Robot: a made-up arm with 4 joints.
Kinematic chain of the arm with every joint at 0, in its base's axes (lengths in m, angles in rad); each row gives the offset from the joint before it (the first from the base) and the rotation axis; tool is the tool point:
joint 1: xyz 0 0 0.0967 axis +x
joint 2: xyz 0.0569 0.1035 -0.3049 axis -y
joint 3: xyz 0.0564 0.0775 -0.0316 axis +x
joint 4: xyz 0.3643 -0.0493 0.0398 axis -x
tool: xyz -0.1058 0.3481 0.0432
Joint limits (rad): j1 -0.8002..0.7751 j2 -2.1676..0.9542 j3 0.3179..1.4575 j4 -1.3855..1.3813
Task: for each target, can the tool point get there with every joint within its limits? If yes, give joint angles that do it. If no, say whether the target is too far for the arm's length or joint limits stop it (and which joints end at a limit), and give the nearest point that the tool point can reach.
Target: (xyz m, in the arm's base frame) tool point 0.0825 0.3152 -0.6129
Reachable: yes | joints -0.2295 -1.4300 0.6242 0.7211
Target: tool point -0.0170 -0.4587 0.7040
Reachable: no: joint limits stop it (at a limit: joint 1, joint 3) | nearest point 0.0246 -0.0316 0.2875 | short by 0.598 m
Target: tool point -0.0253 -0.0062 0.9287
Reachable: no: joint limits stop it (at a limit: joint 1, joint 3) | nearest point 0.0193 0.1629 0.4078 | short by 0.550 m
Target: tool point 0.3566 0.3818 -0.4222
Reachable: yes | joints 0.4212 -1.6031 0.8167 -0.5793
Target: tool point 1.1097 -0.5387 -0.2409
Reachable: no: too far | nearest point 0.4938 -0.2902 -0.2308 | short by 0.664 m
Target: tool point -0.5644 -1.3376 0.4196
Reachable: no: too far | nearest point -0.1325 -0.5456 -0.1409 | short by 1.062 m
